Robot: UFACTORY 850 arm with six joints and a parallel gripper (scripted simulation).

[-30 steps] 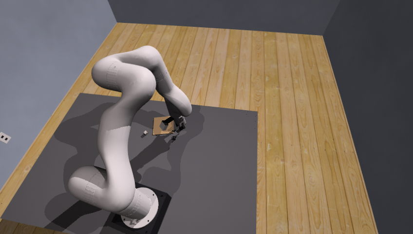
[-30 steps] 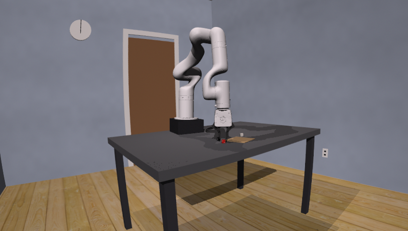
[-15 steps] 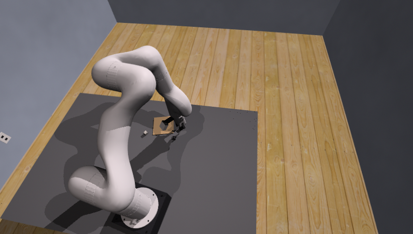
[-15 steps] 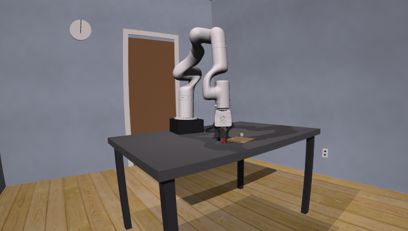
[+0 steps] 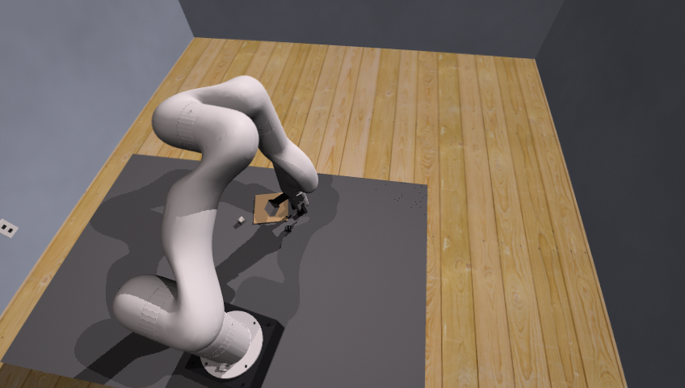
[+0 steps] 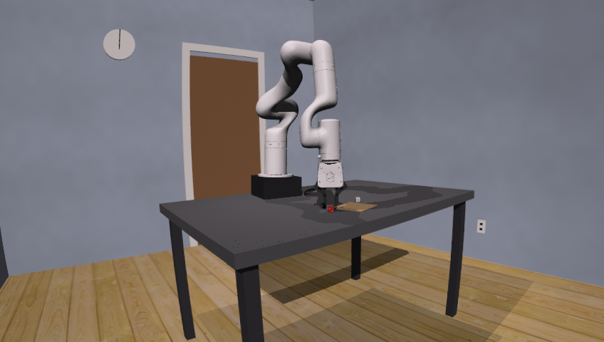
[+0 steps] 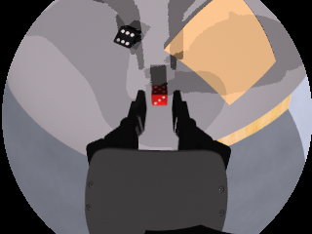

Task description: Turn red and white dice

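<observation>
Right now the red die is 4 cm below my hand. Also, from my hand: tan mat 3 cm ahead, 12 cm to the left, 4 cm below; white die 5 cm behind, 23 cm to the left, 4 cm below; black die 7 cm behind, 3 cm to the left, 4 cm below.
</observation>
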